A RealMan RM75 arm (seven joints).
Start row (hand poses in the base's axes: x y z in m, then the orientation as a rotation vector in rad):
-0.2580, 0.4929, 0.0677, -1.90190, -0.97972, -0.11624
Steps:
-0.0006, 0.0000, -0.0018, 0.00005, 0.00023, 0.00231
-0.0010, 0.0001, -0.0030, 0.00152, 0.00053, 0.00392
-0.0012, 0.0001, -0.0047, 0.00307, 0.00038, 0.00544
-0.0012, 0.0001, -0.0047, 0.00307, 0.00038, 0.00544
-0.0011, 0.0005, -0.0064, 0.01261, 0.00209, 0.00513
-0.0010, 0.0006, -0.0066, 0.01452, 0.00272, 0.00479
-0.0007, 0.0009, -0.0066, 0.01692, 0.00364, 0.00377
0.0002, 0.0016, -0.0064, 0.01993, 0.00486, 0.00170
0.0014, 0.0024, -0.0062, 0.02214, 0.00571, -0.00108
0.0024, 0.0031, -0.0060, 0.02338, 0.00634, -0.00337
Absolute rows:
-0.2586, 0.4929, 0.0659, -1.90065, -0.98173, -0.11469
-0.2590, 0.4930, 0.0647, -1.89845, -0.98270, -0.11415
-0.2592, 0.4930, 0.0630, -1.89628, -0.98388, -0.11413
-0.2592, 0.4930, 0.0630, -1.89628, -0.98388, -0.11413
-0.2591, 0.4934, 0.0613, -1.88756, -0.98026, -0.11715
-0.2590, 0.4935, 0.0611, -1.88592, -0.97909, -0.11764
-0.2587, 0.4938, 0.0611, -1.88415, -0.97697, -0.11847
-0.2578, 0.4945, 0.0613, -1.88232, -0.97352, -0.11992
-0.2566, 0.4953, 0.0615, -1.88163, -0.96985, -0.12176
-0.2556, 0.4960, 0.0617, -1.88159, -0.96700, -0.12307

